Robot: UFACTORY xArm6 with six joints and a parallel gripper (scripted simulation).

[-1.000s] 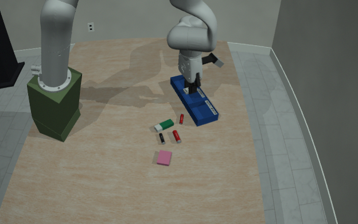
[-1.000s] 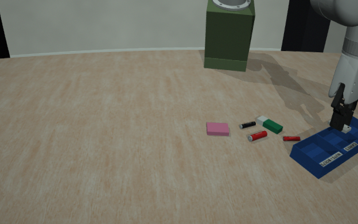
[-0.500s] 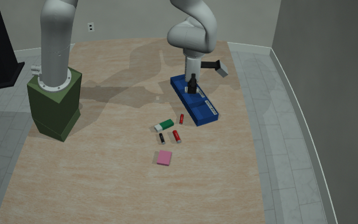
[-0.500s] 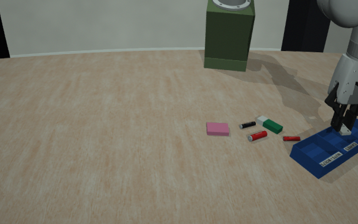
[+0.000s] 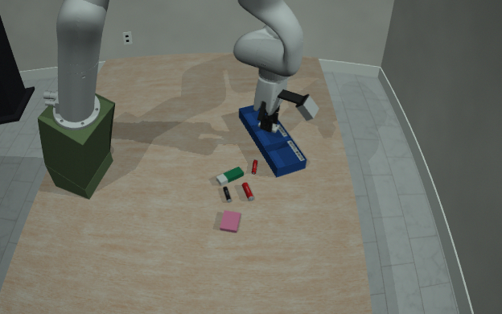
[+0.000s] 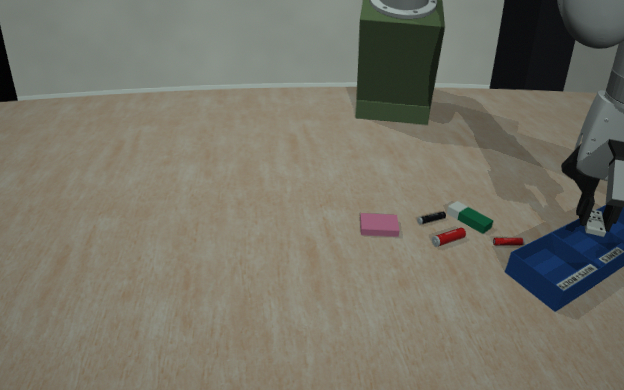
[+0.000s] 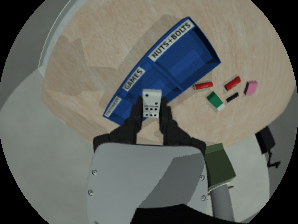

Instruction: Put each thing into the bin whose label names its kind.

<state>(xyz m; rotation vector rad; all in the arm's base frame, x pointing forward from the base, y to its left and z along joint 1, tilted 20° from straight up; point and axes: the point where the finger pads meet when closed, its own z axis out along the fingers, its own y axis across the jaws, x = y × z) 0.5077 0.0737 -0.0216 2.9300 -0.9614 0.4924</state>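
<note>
Right now the white domino is 20 mm below my hand. The rest, counted from my hand: blue bin 10 mm ahead, 60 mm below; then green-and-white eraser 120 mm behind, 120 mm to the right, 70 mm below; then thin red battery 50 mm behind, 90 mm to the right, 70 mm below.
</note>
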